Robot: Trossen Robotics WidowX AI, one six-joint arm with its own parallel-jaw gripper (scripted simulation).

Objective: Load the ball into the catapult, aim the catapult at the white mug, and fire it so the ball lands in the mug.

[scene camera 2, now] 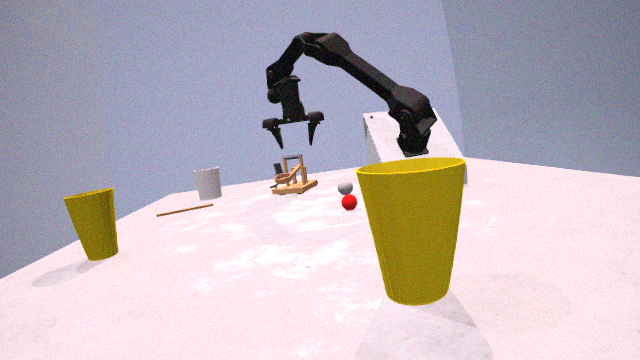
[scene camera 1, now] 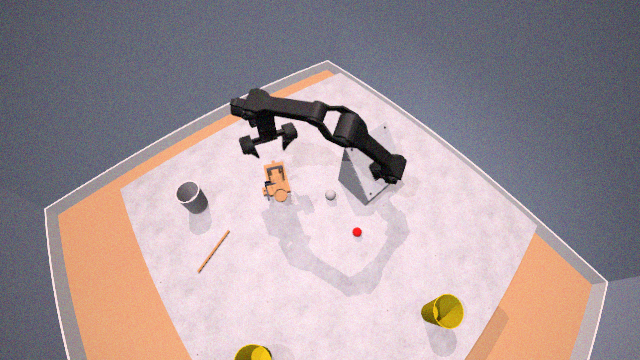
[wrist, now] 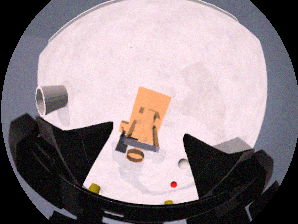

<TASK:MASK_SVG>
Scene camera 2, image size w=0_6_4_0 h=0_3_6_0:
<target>my gripper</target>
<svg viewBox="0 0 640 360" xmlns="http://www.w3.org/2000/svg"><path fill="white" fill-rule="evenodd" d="M281 99L283 118L265 119L262 123L263 128L270 130L280 148L283 149L281 128L278 128L278 126L281 124L310 121L308 123L309 143L312 145L316 126L320 124L320 121L324 120L323 112L312 111L305 115L302 106L303 102L300 101L300 97Z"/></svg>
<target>white mug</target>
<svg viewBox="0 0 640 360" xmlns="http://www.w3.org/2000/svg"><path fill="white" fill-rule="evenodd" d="M219 167L194 172L200 201L212 200L222 196Z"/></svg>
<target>wooden catapult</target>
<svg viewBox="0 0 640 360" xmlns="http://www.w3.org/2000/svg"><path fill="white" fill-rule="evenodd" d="M302 154L282 156L284 173L280 163L274 163L276 172L274 181L276 184L270 187L270 189L274 188L272 189L273 195L303 194L318 185L318 180L308 180ZM299 169L301 171L302 181L297 181L296 173ZM299 158L299 164L291 168L291 172L288 173L286 160Z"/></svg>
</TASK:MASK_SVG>
